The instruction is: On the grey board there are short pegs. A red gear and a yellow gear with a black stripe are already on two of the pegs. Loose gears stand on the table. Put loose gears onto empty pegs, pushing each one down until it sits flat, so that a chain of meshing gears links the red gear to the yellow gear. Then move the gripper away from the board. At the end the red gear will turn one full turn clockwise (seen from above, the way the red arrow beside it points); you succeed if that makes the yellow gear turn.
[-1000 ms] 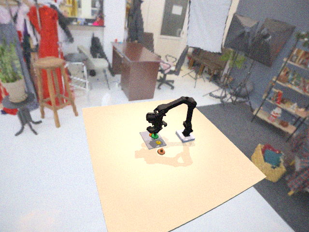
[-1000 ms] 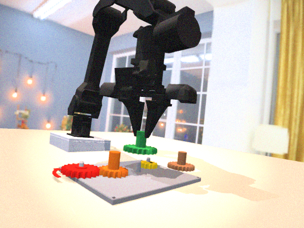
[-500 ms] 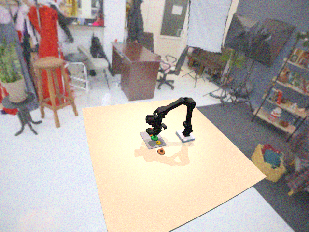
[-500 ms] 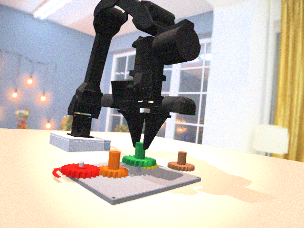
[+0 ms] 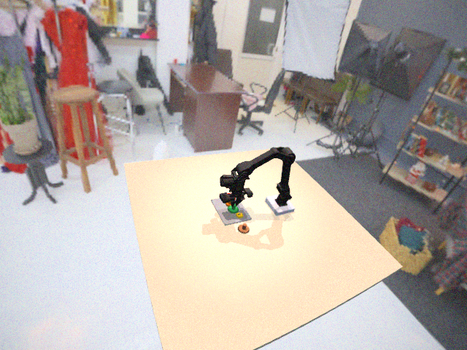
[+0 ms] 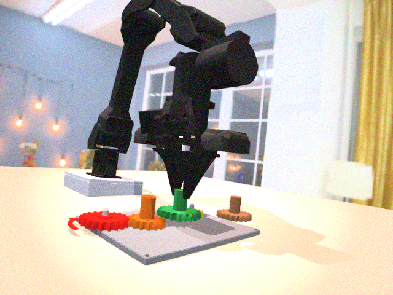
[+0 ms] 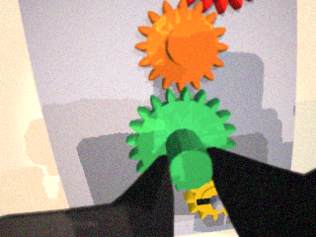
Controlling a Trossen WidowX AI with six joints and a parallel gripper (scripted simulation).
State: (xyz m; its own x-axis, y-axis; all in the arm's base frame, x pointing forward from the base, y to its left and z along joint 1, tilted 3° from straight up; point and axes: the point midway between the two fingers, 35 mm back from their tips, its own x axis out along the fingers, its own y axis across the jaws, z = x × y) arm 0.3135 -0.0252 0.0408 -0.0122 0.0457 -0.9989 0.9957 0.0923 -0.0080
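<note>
Right now my gripper tip is 50 mm to the right of the yellow gear, 30 mm above it and 20 mm past it. From my gripper tip the other things lie so: orange gear (50 mm to the right, 20 mm below); green gear (10 mm below); red gear (110 mm to the right, 30 mm below, 30 mm behind).
</note>
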